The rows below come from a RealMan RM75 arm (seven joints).
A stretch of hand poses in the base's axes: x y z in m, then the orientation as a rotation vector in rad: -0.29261, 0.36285, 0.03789, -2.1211, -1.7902, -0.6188; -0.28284, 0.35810, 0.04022, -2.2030, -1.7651, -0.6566; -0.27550, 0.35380, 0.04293, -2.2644, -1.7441, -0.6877; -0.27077, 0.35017, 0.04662, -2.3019, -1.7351, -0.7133; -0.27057, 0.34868, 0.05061, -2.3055, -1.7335, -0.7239; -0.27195, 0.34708, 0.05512, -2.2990, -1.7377, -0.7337; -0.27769, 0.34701, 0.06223, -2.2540, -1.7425, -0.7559; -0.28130, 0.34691, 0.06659, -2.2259, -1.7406, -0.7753; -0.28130, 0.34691, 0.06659, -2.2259, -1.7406, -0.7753; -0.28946, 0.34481, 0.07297, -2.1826, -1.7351, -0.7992; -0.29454, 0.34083, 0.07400, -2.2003, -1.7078, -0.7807; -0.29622, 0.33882, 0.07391, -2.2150, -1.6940, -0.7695
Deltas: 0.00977, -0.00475, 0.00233, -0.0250, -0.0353, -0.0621; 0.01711, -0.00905, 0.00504, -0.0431, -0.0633, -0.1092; 0.02184, -0.01268, 0.00873, -0.0551, -0.0865, -0.1370; 0.02204, -0.01417, 0.01272, -0.0538, -0.0936, -0.1411; 0.02066, -0.01577, 0.01723, -0.0495, -0.0997, -0.1372; 0.01492, -0.01584, 0.02434, -0.0184, -0.1031, -0.1138; 0.01131, -0.01594, 0.02870, 0.0049, -0.1070, -0.1019; 0.01131, -0.01594, 0.02870, 0.0049, -0.1070, -0.1019; 0.00315, -0.01804, 0.03508, 0.0407, -0.1086, -0.0835; -0.00193, -0.02202, 0.03611, 0.0405, -0.0896, -0.1017; -0.00361, -0.02403, 0.03602, 0.0362, -0.0804, -0.1138
